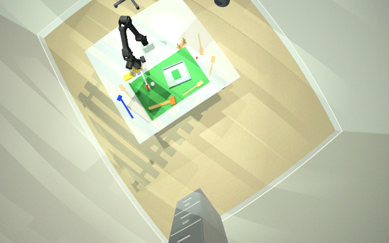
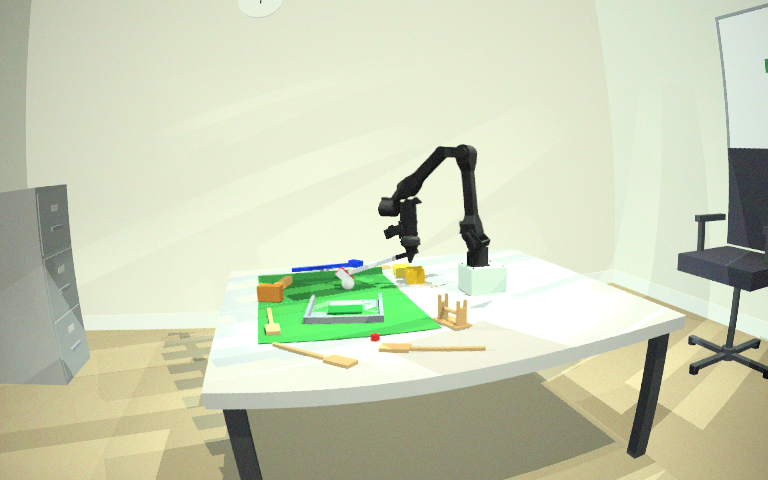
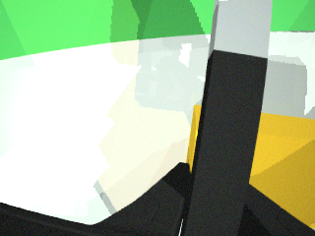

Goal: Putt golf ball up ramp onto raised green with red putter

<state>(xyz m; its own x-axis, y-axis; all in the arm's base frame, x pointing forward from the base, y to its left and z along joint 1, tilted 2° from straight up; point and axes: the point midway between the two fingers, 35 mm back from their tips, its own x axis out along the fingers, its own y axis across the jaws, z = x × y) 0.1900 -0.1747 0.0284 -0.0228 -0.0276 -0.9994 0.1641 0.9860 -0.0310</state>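
Right now my gripper tip is 120 mm short of the red putter and 20 mm to the left of it. Round my gripper tip: white golf ball: 220 mm ahead, 20 mm to the left, 50 mm below; then blue putter: 250 mm ahead, 370 mm to the right, 60 mm below; then small wooden rack: 500 mm to the left, 40 mm below.
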